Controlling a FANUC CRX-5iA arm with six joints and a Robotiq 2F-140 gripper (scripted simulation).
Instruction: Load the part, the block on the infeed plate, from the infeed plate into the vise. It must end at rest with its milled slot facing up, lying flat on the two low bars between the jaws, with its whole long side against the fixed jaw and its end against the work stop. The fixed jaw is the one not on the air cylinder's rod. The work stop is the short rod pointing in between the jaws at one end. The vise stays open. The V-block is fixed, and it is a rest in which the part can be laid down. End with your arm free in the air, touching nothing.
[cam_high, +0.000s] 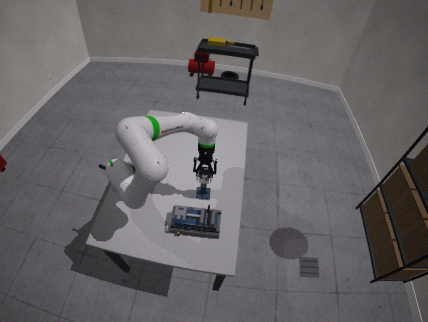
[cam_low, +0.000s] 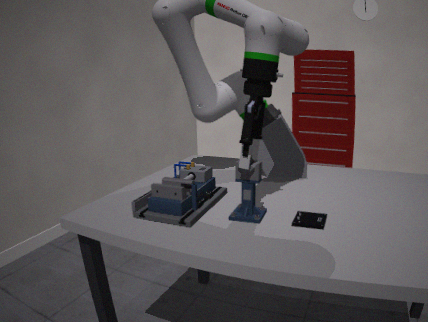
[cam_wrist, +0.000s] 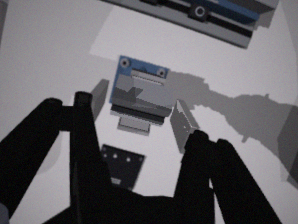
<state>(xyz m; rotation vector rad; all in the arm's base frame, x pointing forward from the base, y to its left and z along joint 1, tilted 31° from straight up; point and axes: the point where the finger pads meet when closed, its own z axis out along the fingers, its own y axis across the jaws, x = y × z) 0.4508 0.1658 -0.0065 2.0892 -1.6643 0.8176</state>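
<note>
Right now my hand is 20 mm above the part. From my hand the other things lie so: air cylinder rod (220 mm to the right, 100 mm below); then blue work stop (70 mm ahead, 140 mm to the right, 120 mm below); then black infeed plate (40 mm behind, 180 mm to the left, 180 mm below).
</note>
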